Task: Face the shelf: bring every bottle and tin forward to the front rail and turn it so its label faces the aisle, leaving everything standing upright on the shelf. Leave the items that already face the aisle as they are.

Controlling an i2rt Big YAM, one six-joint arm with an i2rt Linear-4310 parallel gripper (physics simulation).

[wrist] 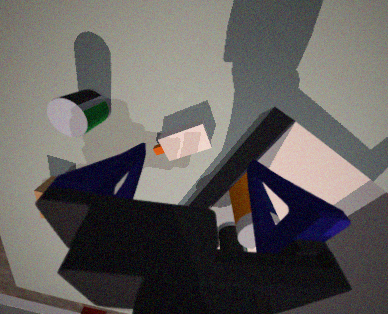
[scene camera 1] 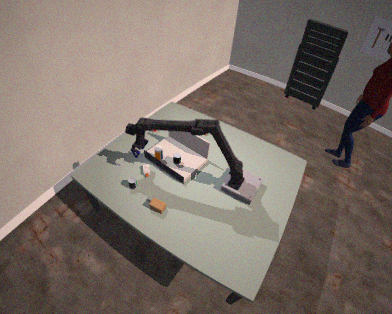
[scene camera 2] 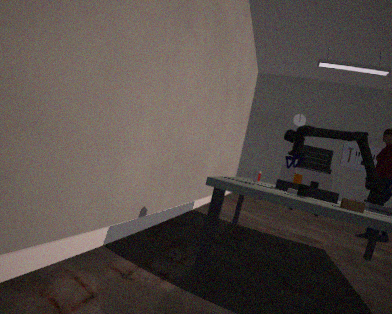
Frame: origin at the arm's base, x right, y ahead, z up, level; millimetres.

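Where they show: gripper, fingertip midpoint: (wrist: pixel 199 157) (scene camera 1: pixel 139 153) (scene camera 2: pixel 290 167); arm's base, origin of the base link: (scene camera 1: pixel 235 182) (scene camera 2: pixel 373 203).
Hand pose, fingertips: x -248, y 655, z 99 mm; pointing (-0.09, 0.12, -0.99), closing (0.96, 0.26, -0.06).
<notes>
Things, the pixels of their top centre, and the offset from my fingertips. Level surfaces: height alone.
- orange bottle, middle of its top: (wrist: pixel 261 236) (scene camera 1: pixel 158 148) (scene camera 2: pixel 299 171) dx +126, dy -74, dz -6 mm
- black tin, middle of its top: (wrist: pixel 235 261) (scene camera 1: pixel 177 155) (scene camera 2: pixel 315 181) dx +178, dy -204, dz -45 mm
- table, its level: dz -153 mm
- green tin, middle of its top: (wrist: pixel 67 118) (scene camera 1: pixel 132 180) dx -166, dy -72, dz -83 mm
- white box with an orange end, middle of its top: (wrist: pixel 179 145) (scene camera 1: pixel 146 169) dx -8, dy -64, dz -125 mm
- orange block, middle of its top: (scene camera 2: pixel 353 200) (scene camera 1: pixel 157 203) dx -201, dy -320, dz -103 mm
- red can, middle of its top: (scene camera 2: pixel 258 170) dx +401, dy +207, dz -57 mm
The pale shelf (scene camera 1: pixel 194 160) (wrist: pixel 315 160) has a dark front rail (scene camera 1: pixel 170 171) (wrist: pixel 245 150). An orange bottle (scene camera 1: pixel 158 154) (scene camera 2: pixel 298 178) (wrist: pixel 239 196) stands upright near the rail's left part. A black tin (scene camera 1: pixel 177 159) (scene camera 2: pixel 314 185) (wrist: pixel 229 238) with a pale top stands upright, a little back from the rail. Which way its label faces cannot be told. My gripper (scene camera 1: pixel 136 151) (scene camera 2: pixel 293 161) (wrist: pixel 199 157) is open and empty, above and beyond the shelf's left end. In the wrist view a finger hides part of the bottle, and the gripper body partly hides the tin.
On the table (scene camera 1: pixel 215 235) are a black and green tin (scene camera 1: pixel 132 183) (wrist: pixel 80 111), a white box with an orange end (scene camera 1: pixel 146 170) (wrist: pixel 186 142) and an orange block (scene camera 1: pixel 158 205) (scene camera 2: pixel 352 205). A red can (scene camera 2: pixel 259 176) stands behind the shelf. A grey back panel (scene camera 1: pixel 192 143) edges the shelf.
</notes>
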